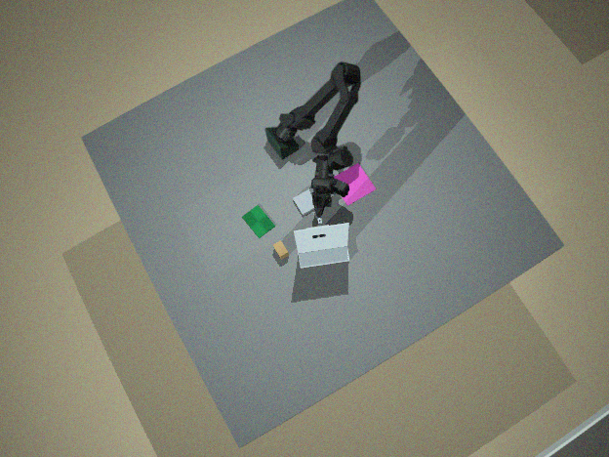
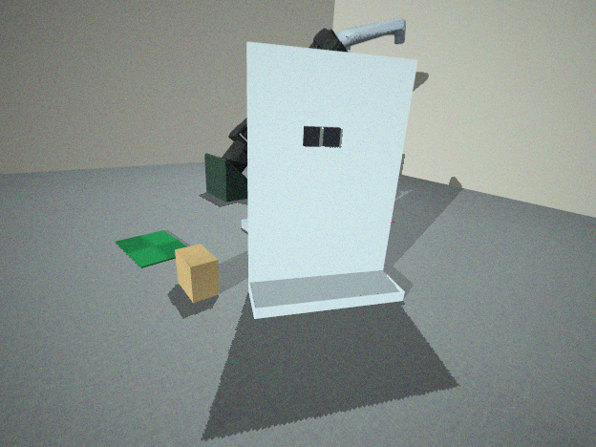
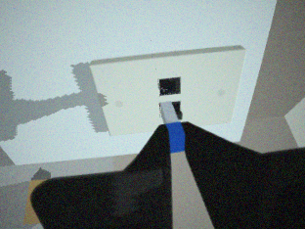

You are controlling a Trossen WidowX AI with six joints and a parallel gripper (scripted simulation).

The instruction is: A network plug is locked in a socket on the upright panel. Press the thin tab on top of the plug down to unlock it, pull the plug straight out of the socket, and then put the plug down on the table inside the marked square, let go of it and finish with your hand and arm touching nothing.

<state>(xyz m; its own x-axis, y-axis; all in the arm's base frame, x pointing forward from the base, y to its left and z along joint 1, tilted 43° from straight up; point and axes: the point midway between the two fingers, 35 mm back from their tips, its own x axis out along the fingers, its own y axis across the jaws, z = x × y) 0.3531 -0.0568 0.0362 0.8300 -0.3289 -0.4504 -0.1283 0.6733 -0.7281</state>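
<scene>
My gripper tip is 190 mm to the right of the magenta square, 170 mm above it and 110 mm past it. Also, from my gripper tip: tan block: 150 mm to the right, 150 mm below; then panel: 60 mm below, 60 mm ahead, 30 mm to the right; then network plug: 10 mm ahead.
</scene>
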